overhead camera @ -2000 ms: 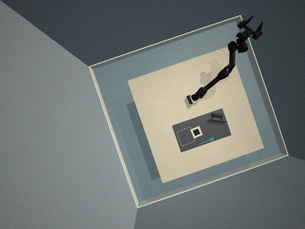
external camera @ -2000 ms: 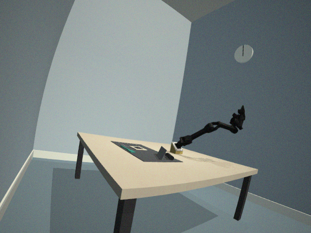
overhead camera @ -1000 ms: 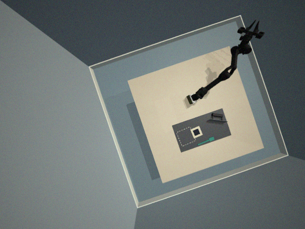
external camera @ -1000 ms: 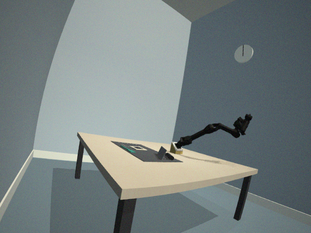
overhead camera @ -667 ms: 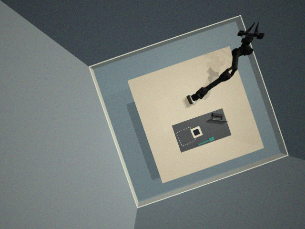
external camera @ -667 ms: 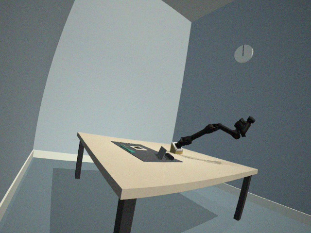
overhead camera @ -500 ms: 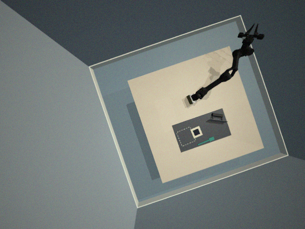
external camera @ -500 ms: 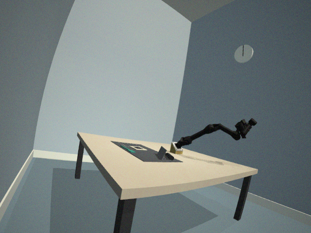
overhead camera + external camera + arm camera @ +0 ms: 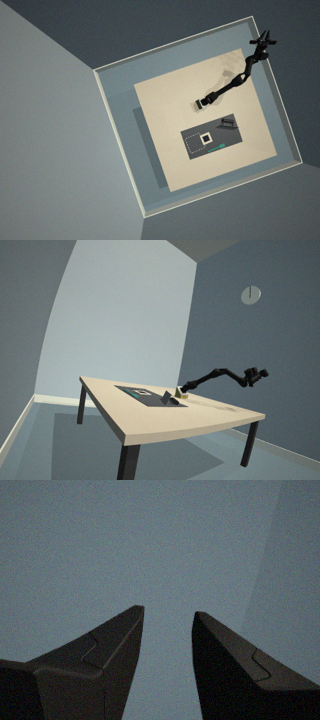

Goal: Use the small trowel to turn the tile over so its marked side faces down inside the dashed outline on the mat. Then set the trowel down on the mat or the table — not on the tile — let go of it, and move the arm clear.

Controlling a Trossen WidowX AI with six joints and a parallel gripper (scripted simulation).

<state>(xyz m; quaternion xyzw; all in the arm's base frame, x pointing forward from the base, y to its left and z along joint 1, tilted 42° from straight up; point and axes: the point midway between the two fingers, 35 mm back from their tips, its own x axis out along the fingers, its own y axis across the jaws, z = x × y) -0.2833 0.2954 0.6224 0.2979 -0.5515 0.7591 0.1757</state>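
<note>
The small trowel lies 650 mm ahead of my gripper tip, 480 mm to the right of it and 350 mm below it. The rest, counted from my gripper tip: dark mat 680 mm ahead, 720 mm to the right, 400 mm below; then tile 670 mm ahead, 780 mm to the right, 370 mm below; then thin teal tool 820 mm ahead, 720 mm to the right, 370 mm below.
</note>
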